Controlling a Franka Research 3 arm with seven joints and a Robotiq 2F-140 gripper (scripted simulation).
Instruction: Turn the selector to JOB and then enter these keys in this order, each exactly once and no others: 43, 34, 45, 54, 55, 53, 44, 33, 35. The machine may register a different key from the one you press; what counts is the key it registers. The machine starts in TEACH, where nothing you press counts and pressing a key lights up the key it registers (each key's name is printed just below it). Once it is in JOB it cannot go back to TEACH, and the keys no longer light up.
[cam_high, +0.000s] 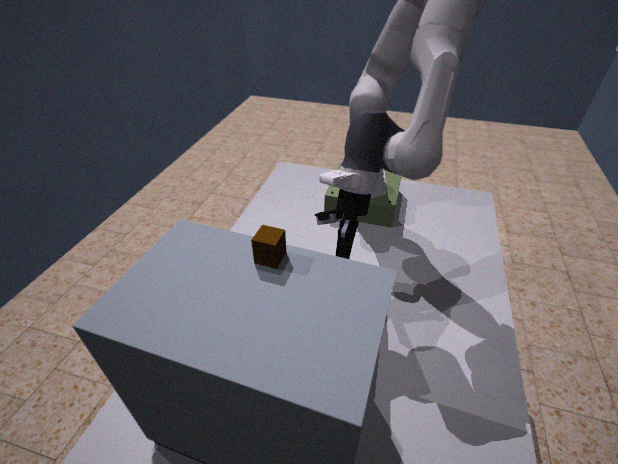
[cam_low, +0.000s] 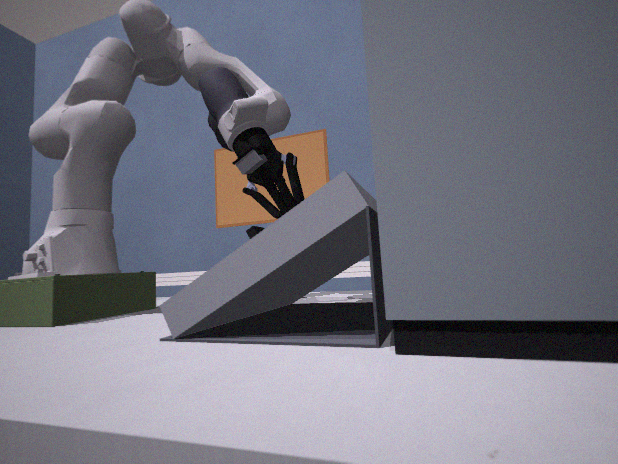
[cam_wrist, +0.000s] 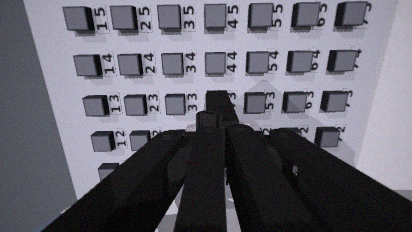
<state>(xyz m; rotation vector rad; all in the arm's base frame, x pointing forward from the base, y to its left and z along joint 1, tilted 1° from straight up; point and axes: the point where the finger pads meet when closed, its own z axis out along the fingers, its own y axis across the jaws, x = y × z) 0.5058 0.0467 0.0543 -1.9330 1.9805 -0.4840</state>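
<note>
Right now the key 43 is 4 cm below my hand and 2 cm ahead of it. From my hand the other things lie so: key 53: 6 cm below, 1 cm behind; then key 33: 5 cm ahead, 2 cm below; then key 44: 4 cm below, 3 cm to the right, 2 cm ahead.
</note>
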